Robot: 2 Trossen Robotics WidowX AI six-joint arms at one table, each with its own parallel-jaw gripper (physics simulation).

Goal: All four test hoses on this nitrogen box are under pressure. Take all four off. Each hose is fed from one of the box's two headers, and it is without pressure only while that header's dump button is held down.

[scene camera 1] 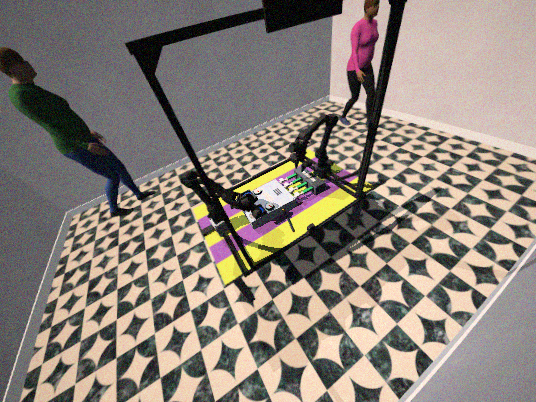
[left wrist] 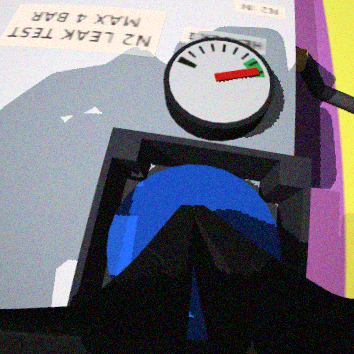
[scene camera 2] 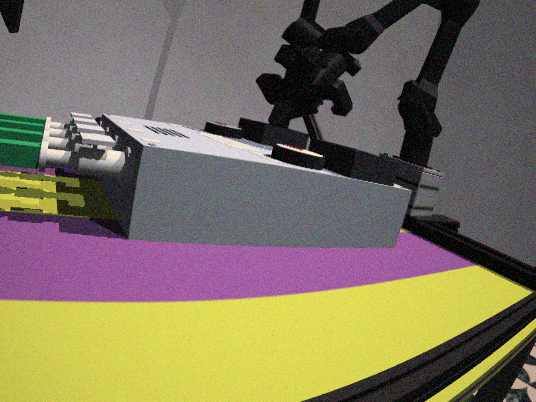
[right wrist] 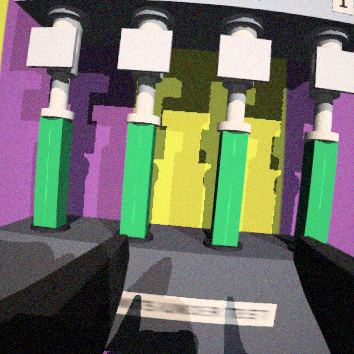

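Where they show: left gripper, fingertip midpoint: [scene camera 1: 258, 208] [left wrist: 190, 216] [scene camera 2: 270, 123]; right gripper, fingertip midpoint: [scene camera 1: 298, 170] [scene camera 2: 12, 29] [right wrist: 212, 246]; left arm's base at its link origin: [scene camera 1: 218, 219] [scene camera 2: 412, 163]; right arm's base at its link origin: [scene camera 1: 322, 165].
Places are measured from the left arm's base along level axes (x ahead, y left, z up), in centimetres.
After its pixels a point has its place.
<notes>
The nitrogen box [scene camera 1: 276, 192] {x 45.1, y -7.1, z -2.8 cm} [scene camera 2: 250, 200] {x 43.8, y 7.7, z -6.7 cm} [left wrist: 65, 165] {x 28.4, y -6.5, z -3.1 cm} lies on the striped mat. Four green hoses [right wrist: 52, 172] {x 63.8, y -19.7, z -4.7 cm} [right wrist: 137, 180] {x 64.8, y -13.1, z -4.7 cm} [right wrist: 231, 187] {x 65.7, y -6.2, z -4.7 cm} [right wrist: 320, 192] {x 66.6, y 0.6, z -4.7 cm} are joined to its white fittings. In the left wrist view a blue dump button [left wrist: 195, 185] {x 27.0, y -13.2, z -1.5 cm} sits inside a black guard [left wrist: 200, 150] {x 28.2, y -13.4, z -0.5 cm}, and the gauge [left wrist: 218, 82] {x 32.5, y -14.4, z -1.7 cm} beside it has its red needle in the green band. My left gripper [left wrist: 190, 216] {x 25.4, y -13.0, z 0.1 cm} [scene camera 2: 278, 122] {x 25.4, y -13.0, z 0.1 cm} is shut and empty, its tips over that button; contact cannot be told. My right gripper [right wrist: 212, 246] {x 66.9, y -8.7, z 5.4 cm} is open beyond the hoses' lower ends, holding nothing.
A dark block [right wrist: 210, 275] {x 71.7, y -8.2, z -3.2 cm} with a "UNDER TEST" label stands at the hoses' lower ends. In scene camera 2 a nearer gauge [scene camera 2: 297, 156] {x 37.8, y 6.3, z -2.2 cm} and a second guard [scene camera 2: 355, 162] {x 31.6, y 9.1, z -1.4 cm} rise from the box top. A black frame [scene camera 1: 172, 112] {x 0.2, y -40.3, z 78.5 cm} stands around the table. Two people stand beyond it.
</notes>
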